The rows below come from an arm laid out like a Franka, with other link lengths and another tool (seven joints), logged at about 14 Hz.
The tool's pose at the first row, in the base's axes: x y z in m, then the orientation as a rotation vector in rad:
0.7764 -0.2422 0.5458 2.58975 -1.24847 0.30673
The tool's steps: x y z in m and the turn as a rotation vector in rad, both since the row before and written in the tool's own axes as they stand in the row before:
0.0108 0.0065 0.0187 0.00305 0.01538 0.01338
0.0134 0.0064 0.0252 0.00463 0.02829 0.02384
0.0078 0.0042 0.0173 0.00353 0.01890 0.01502
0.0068 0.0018 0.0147 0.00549 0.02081 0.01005
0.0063 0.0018 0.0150 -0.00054 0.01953 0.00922
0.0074 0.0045 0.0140 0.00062 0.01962 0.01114
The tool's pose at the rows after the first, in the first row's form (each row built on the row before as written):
0.7794 -0.2599 0.5321 2.57765 -1.26158 0.33073
0.7846 -0.2817 0.5133 2.55440 -1.28415 0.37385
0.7876 -0.2958 0.5003 2.53932 -1.29782 0.40266
0.7918 -0.3071 0.4893 2.52726 -1.30430 0.43414
0.7959 -0.3183 0.4781 2.51117 -1.30934 0.45918
0.7983 -0.3316 0.4687 2.49472 -1.31681 0.48548

